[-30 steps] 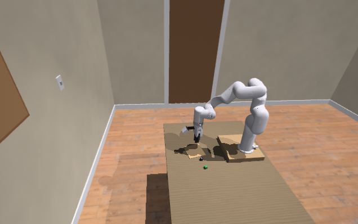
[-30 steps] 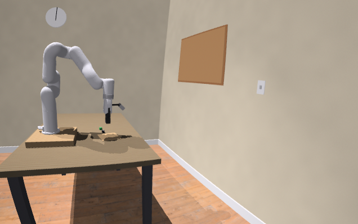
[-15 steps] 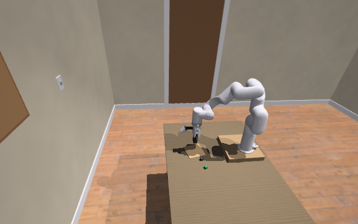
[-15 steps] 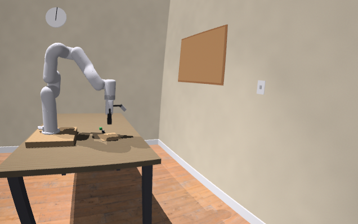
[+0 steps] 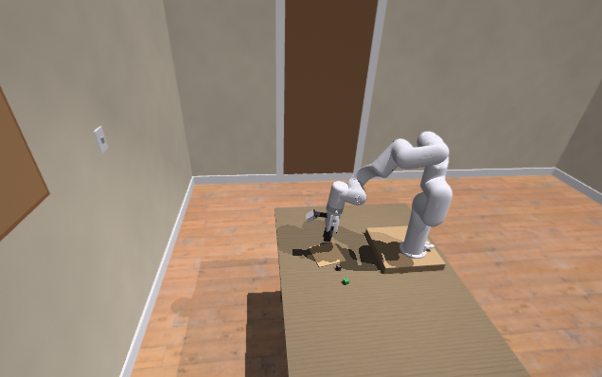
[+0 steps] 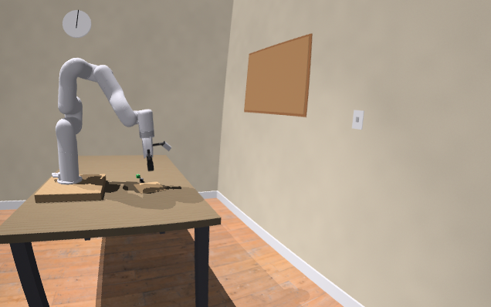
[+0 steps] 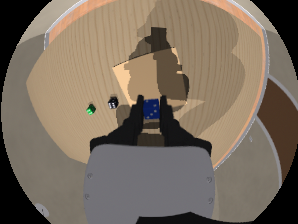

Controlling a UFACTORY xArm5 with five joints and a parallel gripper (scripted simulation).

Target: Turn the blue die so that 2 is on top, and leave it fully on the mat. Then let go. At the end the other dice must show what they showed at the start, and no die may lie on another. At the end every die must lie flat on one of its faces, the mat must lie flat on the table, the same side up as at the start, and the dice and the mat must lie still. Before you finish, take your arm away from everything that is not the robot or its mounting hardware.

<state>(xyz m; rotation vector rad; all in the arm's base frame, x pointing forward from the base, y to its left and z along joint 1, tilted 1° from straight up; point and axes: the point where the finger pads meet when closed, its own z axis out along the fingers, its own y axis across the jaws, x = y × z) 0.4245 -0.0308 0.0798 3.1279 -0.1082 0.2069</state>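
Right now my hand is 10 mm above the blue die. Also, from my hand: green die: 190 mm to the left, 110 mm below, 60 mm behind; black die: 110 mm below, 100 mm to the left, 50 mm behind; tan mat: 110 mm below, 10 mm behind.
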